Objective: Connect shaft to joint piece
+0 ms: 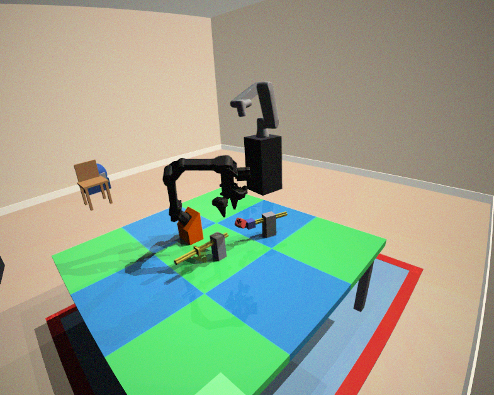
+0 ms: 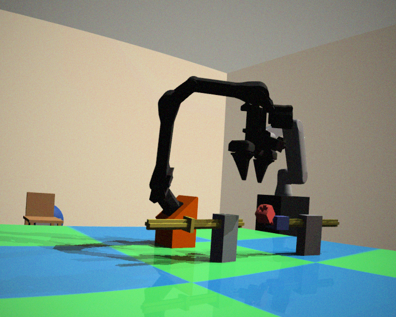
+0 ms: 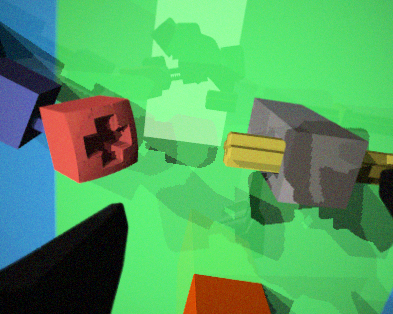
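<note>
My gripper tip is 3 cm past the red joint piece, 8 cm to the right of it and 9 cm above it.
</note>
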